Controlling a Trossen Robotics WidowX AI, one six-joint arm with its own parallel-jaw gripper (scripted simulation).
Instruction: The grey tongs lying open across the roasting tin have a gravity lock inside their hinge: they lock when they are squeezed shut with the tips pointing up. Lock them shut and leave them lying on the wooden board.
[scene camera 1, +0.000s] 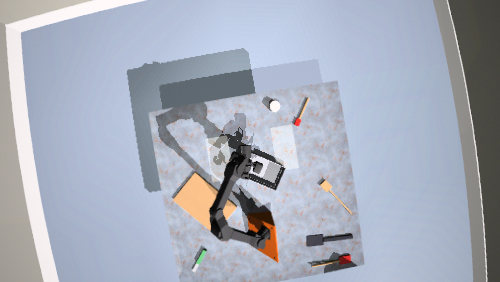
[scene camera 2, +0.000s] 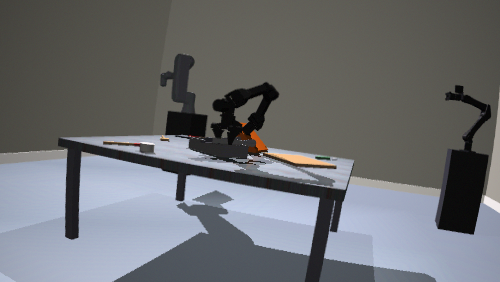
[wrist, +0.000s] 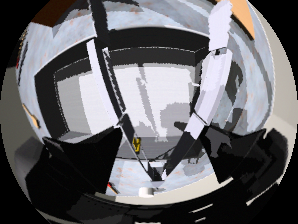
A wooden board (scene camera 1: 196, 197) is 99 cm from the lens.
